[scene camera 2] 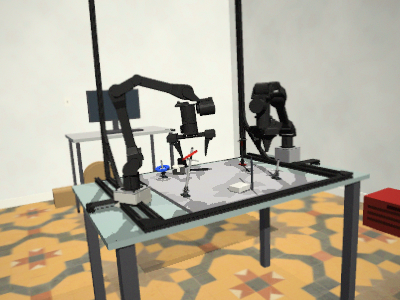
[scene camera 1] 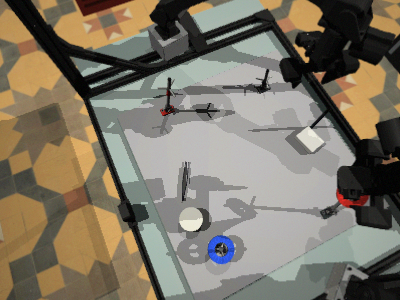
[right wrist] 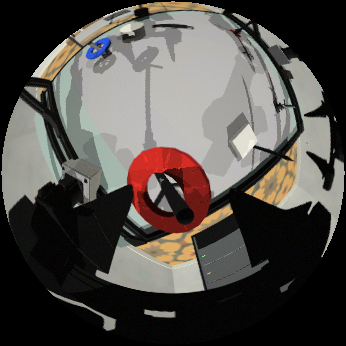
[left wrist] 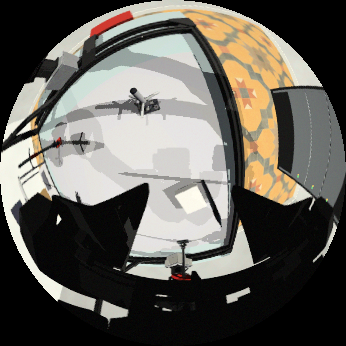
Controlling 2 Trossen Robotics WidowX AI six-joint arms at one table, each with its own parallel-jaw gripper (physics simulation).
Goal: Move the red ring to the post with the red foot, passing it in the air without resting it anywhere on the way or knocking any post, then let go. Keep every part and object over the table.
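Where they show: left gripper, fingertip midpoint: (scene camera 2: 262,150) (scene camera 1: 307,85) (right wrist: 305,133) (left wrist: 192,188); right gripper, fingertip midpoint: (scene camera 2: 194,157) (right wrist: 183,191) (left wrist: 185,273); left arm's base at its link origin: (scene camera 2: 287,146) (scene camera 1: 167,30); right arm's base at its link origin: (scene camera 2: 132,188) (scene camera 1: 360,293) (right wrist: 73,188) (left wrist: 178,266).
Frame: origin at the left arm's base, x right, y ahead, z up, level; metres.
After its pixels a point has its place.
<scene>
The red ring (scene camera 1: 350,201) @(z 0.068, x -0.057, y 0.742 m) (scene camera 2: 190,155) @(z 0.080, x -0.100, y 0.748 m) (left wrist: 180,277) @(z 0.083, x -0.076, y 0.699 m) (right wrist: 162,157) @(z 0.075, x -0.049, y 0.711 m) sits tilted around the upper part of a tall dark-footed post (scene camera 2: 186,180) @(z -0.023, x -0.070, y 0.752 m). My right gripper (scene camera 2: 193,152) @(z 0.065, x -0.085, y 0.720 m) (right wrist: 183,191) @(z 0.065, x -0.085, y 0.720 m) is open and points down, its fingers on either side of the ring and holding nothing. In scene camera 1 it partly hides the ring. The post with the red foot (scene camera 1: 167,110) @(z -0.061, x 0.149, y 0.224 m) (scene camera 2: 242,163) @(z -0.075, x 0.140, y 0.218 m) (left wrist: 58,142) @(z -0.079, x 0.137, y 0.218 m) (right wrist: 235,32) stands upright and bears no ring. My left gripper (scene camera 1: 312,77) @(z 0.062, x -0.195, y 0.442 m) (scene camera 2: 266,149) @(z 0.062, x -0.195, y 0.442 m) (left wrist: 192,188) @(z 0.062, x -0.195, y 0.442 m) is open and empty, raised over the table's edge, away from both posts.
A white block (scene camera 1: 310,140) @(z -0.065, x -0.165, y 0.562 m) (left wrist: 191,199) @(z -0.065, x -0.170, y 0.554 m) (right wrist: 244,141) @(z -0.065, x -0.167, y 0.564 m) has a black rod beside it. Another dark post (scene camera 1: 262,87) @(z -0.073, x -0.167, y 0.325 m) (left wrist: 145,104) @(z -0.049, x -0.176, y 0.329 m) stands near the left arm. A blue ring (scene camera 1: 212,250) @(z -0.032, x 0.275, y 0.649 m) (right wrist: 95,54) @(z -0.038, x 0.228, y 0.677 m) is on a low post beside a white cylinder (scene camera 1: 191,220) @(z -0.050, x 0.278, y 0.554 m). A thin black object (scene camera 1: 185,181) @(z -0.074, x 0.228, y 0.452 m) is nearby.
</scene>
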